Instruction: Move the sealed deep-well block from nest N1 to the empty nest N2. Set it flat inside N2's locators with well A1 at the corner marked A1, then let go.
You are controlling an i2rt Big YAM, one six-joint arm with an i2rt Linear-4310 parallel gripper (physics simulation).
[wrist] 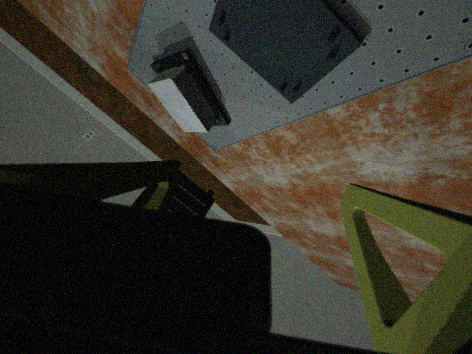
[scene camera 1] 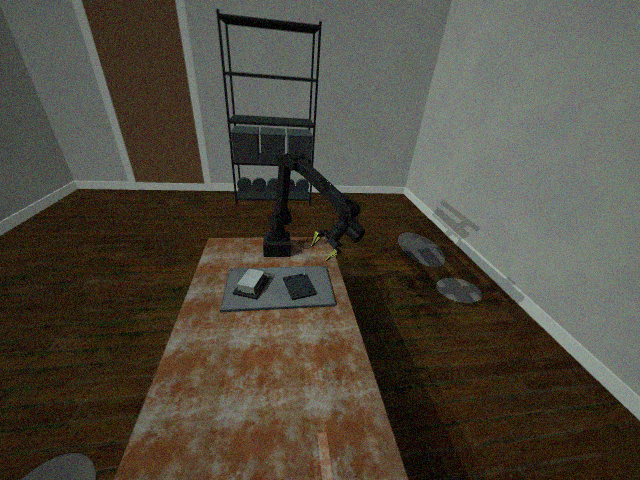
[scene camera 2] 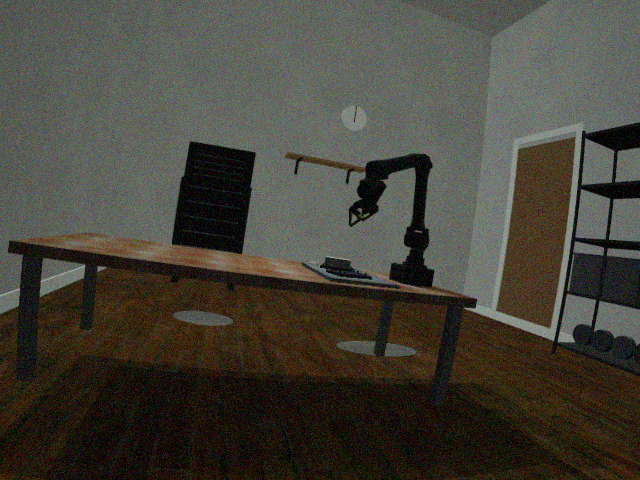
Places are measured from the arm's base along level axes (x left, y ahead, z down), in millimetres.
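Where they show: gripper, fingertip midpoint: (wrist: 259,182) (scene camera 1: 318,253) (scene camera 2: 355,223); arm's base, link origin: (scene camera 1: 278,237) (scene camera 2: 414,266).
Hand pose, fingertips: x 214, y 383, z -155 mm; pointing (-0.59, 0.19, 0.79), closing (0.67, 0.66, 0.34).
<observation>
Things, the pixels of their top centre, and the offset from my fingertips. "*": a spot on its surface instead. Level surfaces: height alone.
- sealed deep-well block, top centre: (wrist: 178,109) (scene camera 2: 338,258) (scene camera 1: 251,277) dx -317, dy -25, dz +171 mm
- dark nest N1, surface spot: (scene camera 1: 245,295) * dx -334, dy +53, dz +215 mm
- Dark nest N2, top centre: (wrist: 270,40) (scene camera 2: 349,270) (scene camera 1: 299,283) dx -84, dy -26, dz +203 mm
- grey perforated plate, top centre: (wrist: 227,61) (scene camera 2: 345,272) (scene camera 1: 279,285) dx -183, dy -35, dz +224 mm
- orange-mottled table, surface height: dz +238 mm
The sealed deep-well block (scene camera 1: 251,281) (scene camera 2: 338,261) (wrist: 178,105), with a pale top, sits on dark nest N1 (scene camera 1: 245,295) at the left of the grey plate in scene camera 1. Dark nest N2 (scene camera 1: 299,286) (wrist: 285,42) is empty, beside it on the same plate. The A1 corner mark cannot be read. My gripper (scene camera 1: 320,251) (scene camera 2: 353,216) (wrist: 259,182) is open, with yellow fingers wide apart and nothing between them. It hangs above the table's end, high over the plate and apart from the block.
The grey perforated plate (scene camera 1: 279,304) (scene camera 2: 317,269) (wrist: 245,120) bears both nests. It lies on the orange-mottled table (scene camera 1: 268,372) (scene camera 2: 170,258), in front of the arm's base (scene camera 1: 277,245) (scene camera 2: 412,274). A shelf rack (scene camera 1: 268,22) (scene camera 2: 610,189) stands beyond the table.
</observation>
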